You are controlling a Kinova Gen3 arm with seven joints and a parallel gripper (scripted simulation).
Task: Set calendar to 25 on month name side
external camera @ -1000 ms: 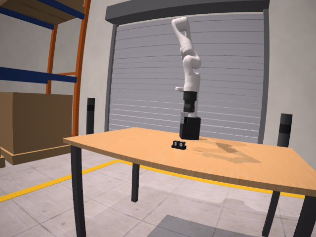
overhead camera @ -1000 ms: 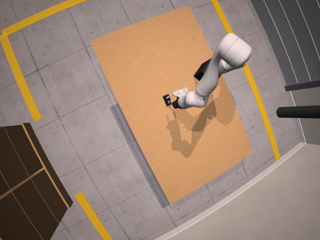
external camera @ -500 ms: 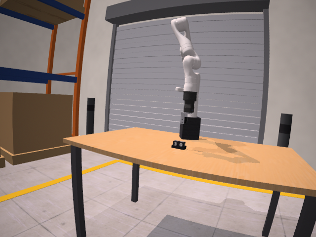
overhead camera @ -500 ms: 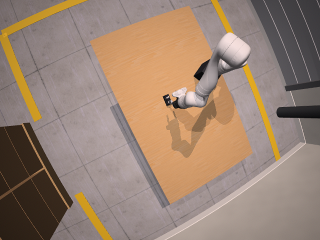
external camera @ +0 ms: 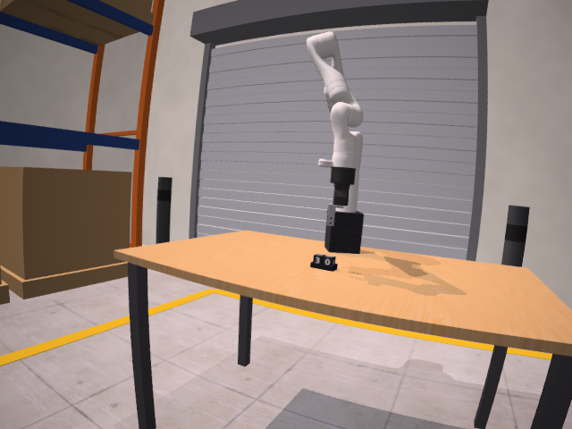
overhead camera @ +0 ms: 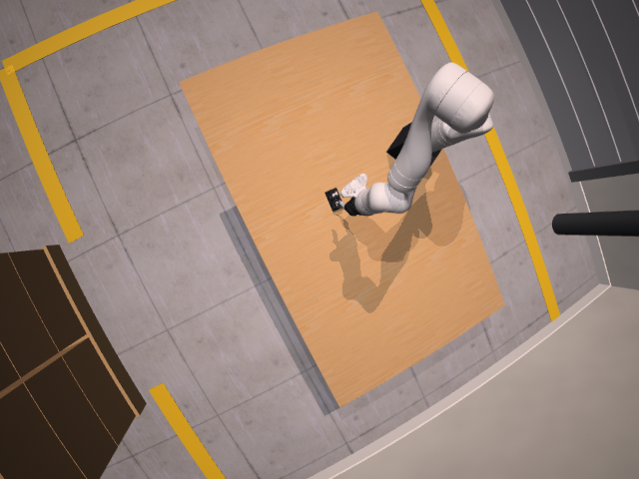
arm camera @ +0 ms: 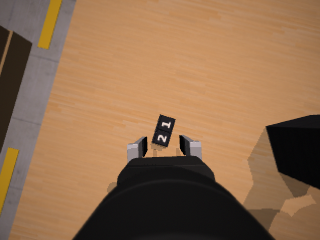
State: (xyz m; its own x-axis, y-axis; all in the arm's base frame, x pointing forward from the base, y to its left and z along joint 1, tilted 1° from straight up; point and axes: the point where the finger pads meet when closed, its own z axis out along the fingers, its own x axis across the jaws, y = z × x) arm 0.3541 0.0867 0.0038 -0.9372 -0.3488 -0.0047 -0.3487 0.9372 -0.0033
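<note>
Right now the black cube is 14 cm below my hand and 3 cm to the right of it. Also, from my hand: black tray: 15 cm below, 1 cm to the right.
</note>
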